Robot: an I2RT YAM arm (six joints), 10 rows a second.
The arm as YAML. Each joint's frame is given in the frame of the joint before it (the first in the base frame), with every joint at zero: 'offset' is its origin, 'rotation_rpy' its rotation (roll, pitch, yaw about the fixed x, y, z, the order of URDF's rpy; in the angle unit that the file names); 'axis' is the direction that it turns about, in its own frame. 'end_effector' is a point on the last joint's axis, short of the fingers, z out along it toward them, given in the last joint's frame.
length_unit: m
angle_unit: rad
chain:
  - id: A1
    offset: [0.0, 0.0, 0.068]
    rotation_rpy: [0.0, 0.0, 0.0]
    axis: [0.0, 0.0, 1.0]
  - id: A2
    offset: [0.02, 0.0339, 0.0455]
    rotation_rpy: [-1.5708, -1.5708, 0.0]
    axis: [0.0, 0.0, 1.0]
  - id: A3
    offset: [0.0, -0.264, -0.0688]
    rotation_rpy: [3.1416, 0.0, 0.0]
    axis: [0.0, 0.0, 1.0]
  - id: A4
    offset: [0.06, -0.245, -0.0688]
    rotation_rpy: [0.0, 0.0, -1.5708]
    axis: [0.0, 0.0, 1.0]
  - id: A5
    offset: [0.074, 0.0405, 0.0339]
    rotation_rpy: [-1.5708, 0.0, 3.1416]
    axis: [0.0, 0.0, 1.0]
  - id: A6
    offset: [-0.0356, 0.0, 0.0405]
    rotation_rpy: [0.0, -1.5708, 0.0]
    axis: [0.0, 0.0, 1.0]
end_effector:
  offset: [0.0, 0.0, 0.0]
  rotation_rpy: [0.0, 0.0, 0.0]
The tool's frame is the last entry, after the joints.
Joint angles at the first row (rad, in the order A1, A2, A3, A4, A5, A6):
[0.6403 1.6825 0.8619 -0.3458 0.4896 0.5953]
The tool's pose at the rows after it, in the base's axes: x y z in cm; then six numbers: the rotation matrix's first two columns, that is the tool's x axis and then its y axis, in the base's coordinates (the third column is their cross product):
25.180 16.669 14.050 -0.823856 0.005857 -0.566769 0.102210 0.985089 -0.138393
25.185 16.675 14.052 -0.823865 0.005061 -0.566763 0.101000 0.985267 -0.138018
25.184 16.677 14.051 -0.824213 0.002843 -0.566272 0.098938 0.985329 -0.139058
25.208 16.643 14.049 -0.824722 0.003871 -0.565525 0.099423 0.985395 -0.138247
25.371 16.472 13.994 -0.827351 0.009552 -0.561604 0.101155 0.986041 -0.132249
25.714 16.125 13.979 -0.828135 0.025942 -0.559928 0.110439 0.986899 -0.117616
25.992 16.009 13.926 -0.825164 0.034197 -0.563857 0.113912 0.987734 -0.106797
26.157 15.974 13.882 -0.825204 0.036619 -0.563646 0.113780 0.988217 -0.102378
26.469 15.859 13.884 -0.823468 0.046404 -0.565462 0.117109 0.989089 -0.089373
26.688 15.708 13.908 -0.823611 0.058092 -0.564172 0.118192 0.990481 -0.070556
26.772 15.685 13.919 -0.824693 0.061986 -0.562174 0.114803 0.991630 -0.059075
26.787 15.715 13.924 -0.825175 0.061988 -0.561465 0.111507 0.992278 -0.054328
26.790 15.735 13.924 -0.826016 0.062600 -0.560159 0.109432 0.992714 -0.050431
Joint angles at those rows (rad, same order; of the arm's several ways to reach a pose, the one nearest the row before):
[0.6403 1.6825 0.8620 -0.3493 0.4904 0.5983]
[0.6403 1.6825 0.8619 -0.3485 0.4896 0.5972]
[0.6403 1.6825 0.8619 -0.3485 0.4892 0.5949]
[0.6388 1.6825 0.8620 -0.3485 0.4877 0.5945]
[0.6300 1.6844 0.8619 -0.3450 0.4778 0.5915]
[0.6125 1.6856 0.8619 -0.3355 0.4625 0.5892]
[0.6033 1.6897 0.8623 -0.3199 0.4549 0.5854]
[0.5987 1.6939 0.8646 -0.3142 0.4496 0.5823]
[0.5888 1.6981 0.8681 -0.3027 0.4385 0.5796]
[0.5789 1.6981 0.8680 -0.2920 0.4202 0.5785]
[0.5755 1.6981 0.8681 -0.2863 0.4076 0.5770]
[0.5754 1.6982 0.8680 -0.2836 0.4023 0.5758]
[0.5755 1.6981 0.8680 -0.2825 0.3977 0.5758]

